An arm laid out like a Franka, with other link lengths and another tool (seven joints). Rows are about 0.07 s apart.
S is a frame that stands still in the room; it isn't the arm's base.
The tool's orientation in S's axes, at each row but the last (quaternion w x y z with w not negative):
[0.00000 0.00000 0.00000 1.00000]
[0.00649 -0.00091 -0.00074 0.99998]
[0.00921 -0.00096 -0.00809 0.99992]
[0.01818 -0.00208 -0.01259 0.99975]
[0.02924 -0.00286 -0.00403 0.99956]
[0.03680 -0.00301 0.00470 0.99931]
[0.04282 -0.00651 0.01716 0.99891]
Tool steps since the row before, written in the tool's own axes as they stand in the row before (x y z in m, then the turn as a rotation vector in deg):
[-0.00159 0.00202 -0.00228 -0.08 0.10 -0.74]
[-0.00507 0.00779 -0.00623 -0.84 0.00 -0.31]
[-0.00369 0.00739 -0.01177 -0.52 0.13 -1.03]
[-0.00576 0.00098 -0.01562 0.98 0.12 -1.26]
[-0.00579 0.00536 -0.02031 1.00 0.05 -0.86]
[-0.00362 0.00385 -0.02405 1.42 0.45 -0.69]
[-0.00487 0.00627 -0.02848 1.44 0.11 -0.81]
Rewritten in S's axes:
[0.00159 -0.00202 -0.00228 0.08 -0.10 -0.74]
[0.00498 -0.00785 -0.00623 0.84 -0.01 -0.31]
[0.00358 -0.00727 -0.01188 0.52 -0.12 -1.03]
[0.00579 -0.00080 -0.01562 -0.98 -0.05 -1.27]
[0.00559 -0.00553 -0.02032 -1.00 0.02 -0.87]
[0.00346 -0.00434 -0.02399 -1.45 -0.35 -0.69]
[0.00464 -0.00765 -0.02818 -1.43 -0.01 -0.83]

